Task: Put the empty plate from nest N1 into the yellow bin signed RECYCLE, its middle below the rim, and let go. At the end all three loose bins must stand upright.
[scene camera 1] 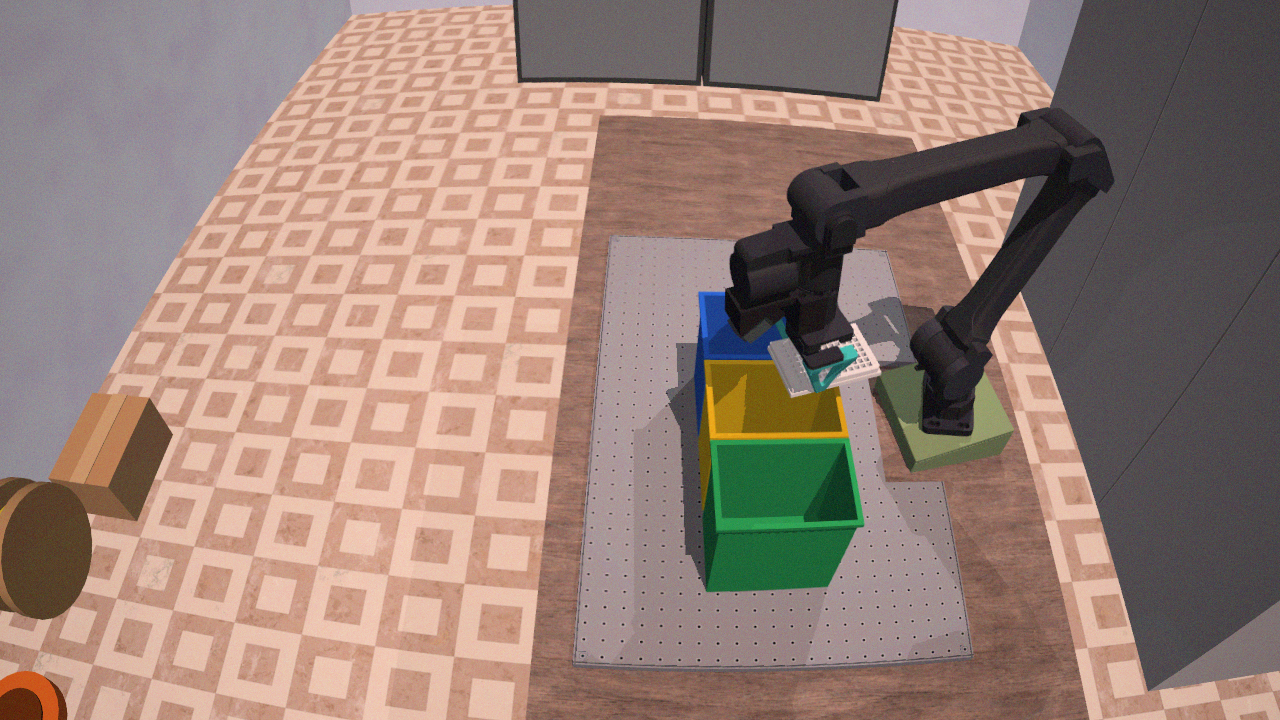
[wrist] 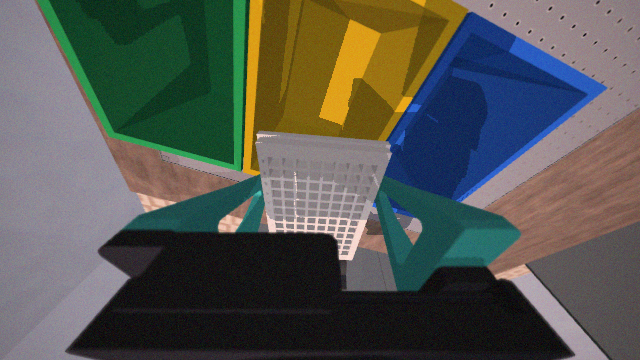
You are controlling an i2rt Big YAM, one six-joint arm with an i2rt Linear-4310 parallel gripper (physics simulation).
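Where they show: gripper, fingertip midpoint: [scene camera 1: 804, 366] [wrist: 320, 180]; arm's base, link origin: [scene camera 1: 947, 404].
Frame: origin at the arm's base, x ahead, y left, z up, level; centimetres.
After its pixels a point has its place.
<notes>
The white plate [scene camera 1: 792, 369] @(y 17.9, x 27.8, z 20.2 cm) [wrist: 320, 200] @(y 15.4, x 25.5, z 20.5 cm) with a grid of wells is held roughly level above the rims. My gripper [scene camera 1: 818, 365] @(y 15.9, x 26.2, z 19.1 cm) [wrist: 320, 180] @(y 15.9, x 26.2, z 19.1 cm) is shut on it, with teal fingers at its two long sides. In the scene view the plate overlaps the back right part of the yellow bin [scene camera 1: 760, 402] @(y 12.3, x 30.8, z 6.2 cm) [wrist: 365, 50] @(y 14.8, x 35.8, z -3.4 cm); in the wrist view it covers part of that bin's end nearest the arm base. The blue bin [scene camera 1: 723, 331] @(y 0.5, x 38.4, z 6.9 cm) [wrist: 530, 100] @(y 1.1, x 40.5, z 11.0 cm) and the green bin [scene camera 1: 783, 479] @(y 24.7, x 25.7, z 6.3 cm) [wrist: 160, 65] @(y 35.4, x 21.3, z 6.6 cm) stand upright on either side of the yellow one, also upright. Nest N1 is not clearly visible.
The three bins stand in a close row on the perforated board [scene camera 1: 644, 573] @(y 37.7, x 41.2, z -3.7 cm) [wrist: 565, 30] @(y -7.4, x 52.8, z -3.7 cm). The arm's base stands on a green block [scene camera 1: 962, 447] @(y 7.9, x -2.8, z -0.4 cm) right of them. The arm hides part of the blue bin in the scene view. A tall dark cabinet [scene camera 1: 1154, 295] stands at the right.
</notes>
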